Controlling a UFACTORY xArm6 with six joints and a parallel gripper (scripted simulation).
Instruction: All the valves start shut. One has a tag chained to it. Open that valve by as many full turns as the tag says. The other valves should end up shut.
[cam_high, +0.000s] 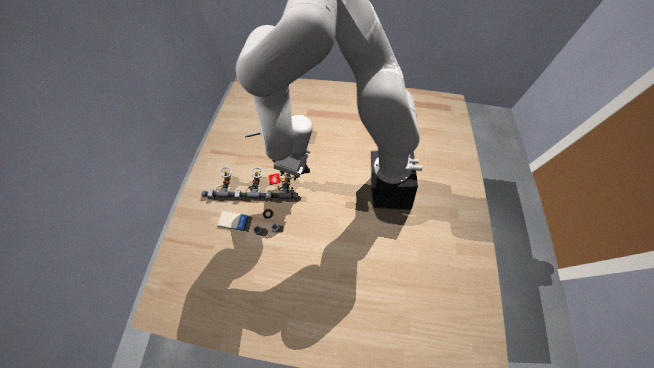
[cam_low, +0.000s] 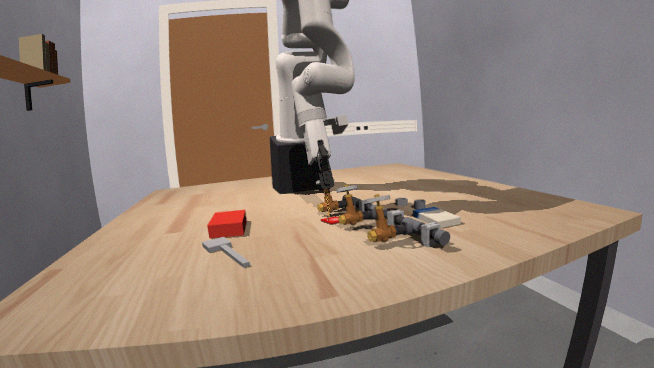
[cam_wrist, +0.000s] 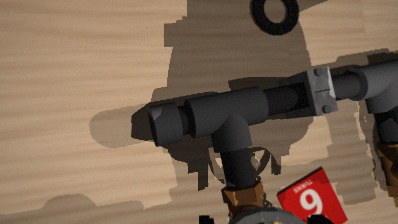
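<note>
Right now my hand is 80 mm short of the red tag, 80 mm above it and 10 mm to the left of it. From my hand the other things lie so: grey hammer-like tool: 240 mm to the right, 210 mm ahead, 80 mm below; grey box: 210 mm to the left, 190 mm ahead, 70 mm below; red box: 250 mm to the right, 70 mm below, 50 mm ahead.
</note>
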